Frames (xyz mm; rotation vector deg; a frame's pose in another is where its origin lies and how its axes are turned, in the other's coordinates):
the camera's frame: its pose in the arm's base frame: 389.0 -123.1 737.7 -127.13 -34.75 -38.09
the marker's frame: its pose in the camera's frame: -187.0 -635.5 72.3 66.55 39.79 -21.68
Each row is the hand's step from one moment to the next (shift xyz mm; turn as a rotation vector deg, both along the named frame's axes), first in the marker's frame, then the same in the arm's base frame.
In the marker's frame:
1: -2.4 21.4 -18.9 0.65 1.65 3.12
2: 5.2 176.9 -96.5 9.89 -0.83 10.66
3: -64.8 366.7 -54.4 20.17 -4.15 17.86
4: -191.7 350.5 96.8 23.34 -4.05 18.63
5: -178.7 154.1 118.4 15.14 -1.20 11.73
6: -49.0 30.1 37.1 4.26 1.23 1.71
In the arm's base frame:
1: 22.6 -5.2 -16.9 0.89 2.99 1.77
2: 181.5 -3.9 -87.6 0.59 4.41 13.87
3: 306.6 139.8 -167.6 0.09 4.78 26.84
4: 200.1 305.3 -189.0 1.29 4.21 29.81
5: 28.8 232.9 -121.0 2.18 3.06 18.82
6: -3.9 62.4 -27.9 2.39 0.25 4.10

